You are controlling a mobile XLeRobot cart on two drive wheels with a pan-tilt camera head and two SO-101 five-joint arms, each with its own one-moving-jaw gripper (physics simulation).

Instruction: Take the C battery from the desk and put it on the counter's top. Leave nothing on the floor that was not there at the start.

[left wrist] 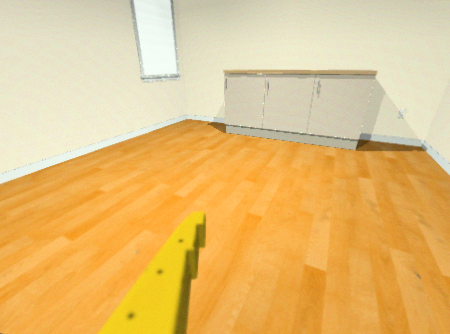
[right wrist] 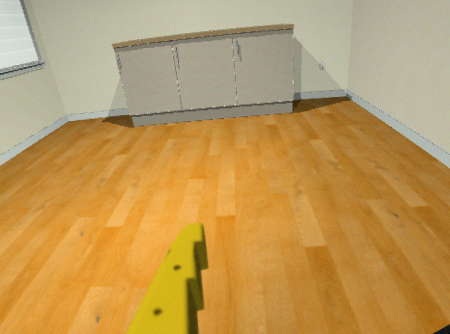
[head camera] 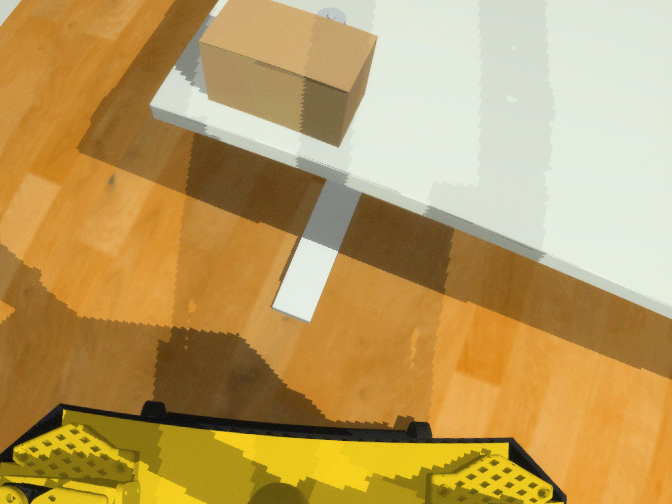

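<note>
The white desk (head camera: 423,124) fills the upper right of the head view. A small pale grey disc (head camera: 331,14) shows on it, partly hidden behind a cardboard box; I cannot tell whether it is the C battery. No battery can be made out clearly. The counter (left wrist: 290,102) (right wrist: 205,75), with pale doors and a wooden top, stands far off against the wall in both wrist views. My left gripper (left wrist: 196,227) is open over the floor, one notched jaw in view. My right gripper (right wrist: 196,240) is open in the same way. Both are away from the desk.
The cardboard box (head camera: 282,70) stands near the desk's left front corner. A white desk foot (head camera: 306,271) sticks out on the wooden floor (head camera: 233,276) towards my yellow cart (head camera: 325,461). A window (left wrist: 156,40) (right wrist: 17,40) is left of the counter.
</note>
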